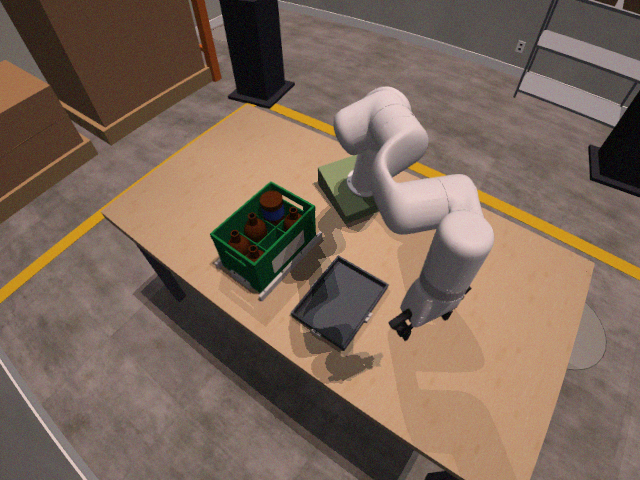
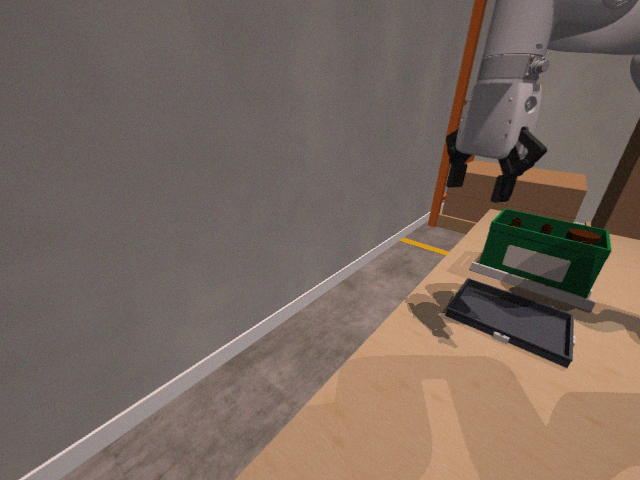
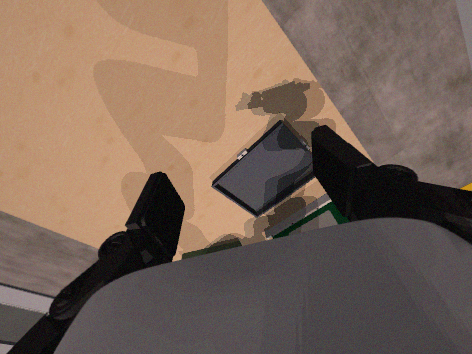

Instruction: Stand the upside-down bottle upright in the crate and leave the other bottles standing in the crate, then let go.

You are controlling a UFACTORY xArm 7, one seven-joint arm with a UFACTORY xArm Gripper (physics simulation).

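Seen in the pictures: gripper, fingertip midpoint: point(image 1: 422, 324) point(image 2: 474, 193) point(image 3: 240, 170); arm's base, origin of the base link: point(image 1: 363, 183).
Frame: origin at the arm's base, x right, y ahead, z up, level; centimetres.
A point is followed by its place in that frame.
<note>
The green crate point(image 1: 262, 272) @[x 11.4, y 51.5, z 4.8 cm] point(image 2: 584, 271) @[x 7.0, y 29.5, z 3.8 cm] point(image 3: 340, 214) @[x 10.9, y 49.3, z 2.0 cm] stands upright on the table, divided into compartments. The upside-down bottle point(image 1: 271, 202) @[x 20.1, y 30.3, z 9.9 cm] point(image 2: 583, 236) @[x 17.9, y 29.8, z 9.9 cm] is in its back compartment, with its wide brown base up and a blue label below; its neck is hidden. Several brown bottles stand neck up in other compartments, among them one in the middle point(image 1: 253, 228) @[x 21.8, y 39.5, z 6.1 cm], one at the left point(image 1: 236, 242) @[x 23.2, y 46.9, z 7.0 cm], one at the near corner point(image 1: 253, 253) @[x 15.0, y 49.3, z 9.4 cm] and one at the right point(image 1: 292, 221) @[x 12.0, y 31.9, z 6.3 cm]. My gripper point(image 1: 424, 326) @[x -33.5, y 59.6, z 29.4 cm] point(image 2: 477, 191) @[x -33.5, y 59.6, z 29.4 cm] point(image 3: 240, 170) @[x -33.5, y 59.6, z 29.4 cm] is open and empty, pointing down high above the table, beyond the tray from the crate.
A dark shallow tray point(image 1: 359, 291) @[x -15.0, y 39.4, z -5.8 cm] point(image 2: 540, 330) @[x -12.4, y 38.2, z -5.8 cm] point(image 3: 237, 185) @[x -15.8, y 37.4, z -5.9 cm] lies between crate and gripper. A light grey rail point(image 1: 273, 283) @[x 9.9, y 49.6, z -3.5 cm] point(image 2: 585, 304) @[x 5.2, y 26.7, z -4.8 cm] runs along the crate's foot. The arm stands on a green block point(image 1: 333, 175) @[x 11.1, y 2.5, z 1.5 cm] behind the crate. The table's long edge runs near crate and tray.
</note>
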